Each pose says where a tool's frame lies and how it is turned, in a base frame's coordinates. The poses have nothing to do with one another.
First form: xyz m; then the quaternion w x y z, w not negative.
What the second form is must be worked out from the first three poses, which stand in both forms.
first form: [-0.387, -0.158, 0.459, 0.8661, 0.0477, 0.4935, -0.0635]
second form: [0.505, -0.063, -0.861, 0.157, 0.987, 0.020, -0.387, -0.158, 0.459]
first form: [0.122, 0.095, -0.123, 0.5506, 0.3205, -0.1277, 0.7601]
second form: [-0.188, 0.755, 0.628, -0.919, -0.361, 0.159, 0.122, 0.095, -0.123]
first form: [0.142, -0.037, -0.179, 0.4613, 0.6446, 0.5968, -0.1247]
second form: [0.257, 0.654, -0.711, 0.884, 0.138, 0.446, 0.142, -0.037, -0.179]
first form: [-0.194, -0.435, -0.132, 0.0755, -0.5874, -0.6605, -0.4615]
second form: [-0.299, 0.706, 0.642, 0.846, -0.116, 0.521, -0.194, -0.435, -0.132]
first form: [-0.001, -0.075, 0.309, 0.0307, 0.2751, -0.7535, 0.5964]
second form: [-0.847, -0.378, 0.374, -0.451, 0.137, -0.882, -0.001, -0.075, 0.309]
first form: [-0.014, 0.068, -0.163, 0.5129, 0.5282, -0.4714, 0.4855]
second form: [0.084, 0.000, 0.996, -0.996, -0.029, 0.084, -0.014, 0.068, -0.163]
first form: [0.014, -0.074, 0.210, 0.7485, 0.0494, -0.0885, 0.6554]
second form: [0.125, 0.972, 0.197, -0.990, 0.136, -0.042, 0.014, -0.074, 0.210]
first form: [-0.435, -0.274, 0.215, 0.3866, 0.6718, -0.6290, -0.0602]
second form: [0.202, -0.892, 0.405, -0.799, 0.090, 0.595, -0.435, -0.274, 0.215]
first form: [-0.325, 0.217, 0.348, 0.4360, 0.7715, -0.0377, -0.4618]
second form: [0.571, -0.461, -0.680, 0.345, -0.617, 0.708, -0.325, 0.217, 0.348]
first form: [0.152, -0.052, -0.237, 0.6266, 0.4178, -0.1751, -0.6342]
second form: [0.134, -0.941, -0.310, 0.648, -0.153, 0.746, 0.152, -0.052, -0.237]
